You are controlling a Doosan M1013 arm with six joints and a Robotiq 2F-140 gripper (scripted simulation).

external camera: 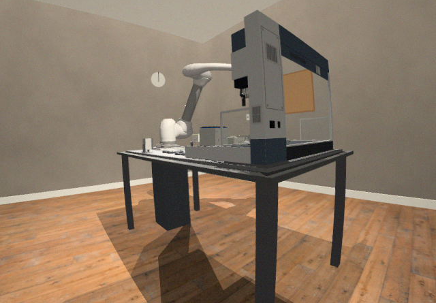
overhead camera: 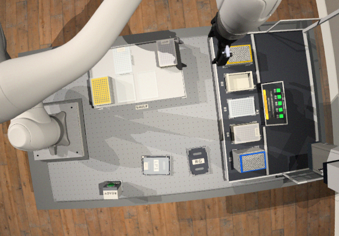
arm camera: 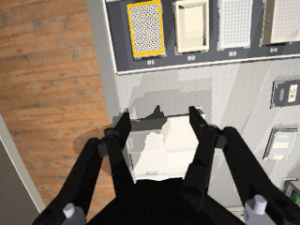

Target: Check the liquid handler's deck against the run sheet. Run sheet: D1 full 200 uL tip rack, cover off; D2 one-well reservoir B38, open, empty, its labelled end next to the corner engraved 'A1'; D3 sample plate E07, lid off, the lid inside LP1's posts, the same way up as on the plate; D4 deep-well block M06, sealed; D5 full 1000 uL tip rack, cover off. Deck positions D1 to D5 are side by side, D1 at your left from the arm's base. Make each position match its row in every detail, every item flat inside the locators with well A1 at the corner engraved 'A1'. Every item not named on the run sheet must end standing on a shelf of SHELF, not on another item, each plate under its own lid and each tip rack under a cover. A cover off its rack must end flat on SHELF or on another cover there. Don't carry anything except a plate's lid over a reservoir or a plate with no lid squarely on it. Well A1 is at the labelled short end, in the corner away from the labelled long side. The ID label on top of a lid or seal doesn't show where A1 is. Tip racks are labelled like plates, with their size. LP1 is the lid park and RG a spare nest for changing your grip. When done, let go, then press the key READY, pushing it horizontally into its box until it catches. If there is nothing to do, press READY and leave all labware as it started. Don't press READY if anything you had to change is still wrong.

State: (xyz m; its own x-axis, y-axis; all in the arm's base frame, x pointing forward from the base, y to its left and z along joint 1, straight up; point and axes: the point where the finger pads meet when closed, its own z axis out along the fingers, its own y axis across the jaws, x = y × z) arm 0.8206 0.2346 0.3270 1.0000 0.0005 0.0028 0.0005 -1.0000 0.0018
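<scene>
Now: the blue-framed tip rack 17 cm ahead of my hand, 47 cm to the right of it and 22 cm below it. Round my hand: shelf 33 cm behind, 1 cm to the right, 28 cm below; cream reservoir 16 cm ahead, 11 cm to the right, 28 cm below; white well plate 16 cm ahead, 23 cm to the right, 28 cm below.
</scene>
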